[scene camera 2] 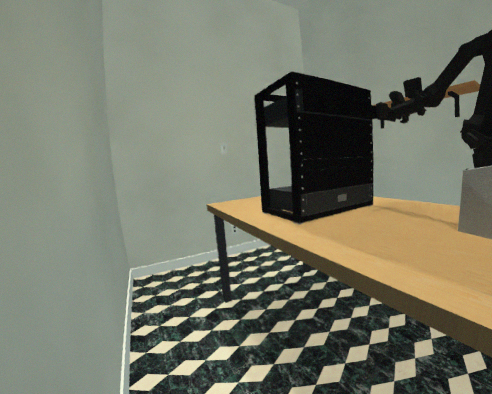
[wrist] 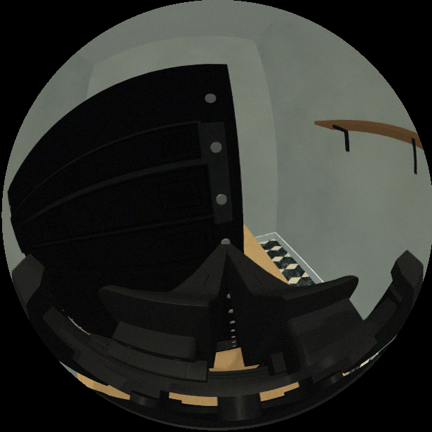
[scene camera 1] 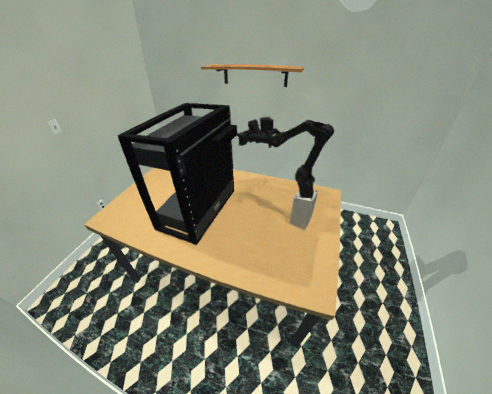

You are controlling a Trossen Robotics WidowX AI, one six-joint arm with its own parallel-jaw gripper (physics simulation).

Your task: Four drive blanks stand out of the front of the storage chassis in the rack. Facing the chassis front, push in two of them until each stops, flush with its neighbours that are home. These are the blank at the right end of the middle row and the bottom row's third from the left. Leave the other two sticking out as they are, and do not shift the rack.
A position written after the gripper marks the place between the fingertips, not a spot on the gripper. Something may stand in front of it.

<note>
In view: the gripper [wrist: 224,250] and a black rack [scene camera 2: 326,119].
The black rack also shows in the wrist view [wrist: 136,186] and in scene camera 1 [scene camera 1: 197,151].
</note>
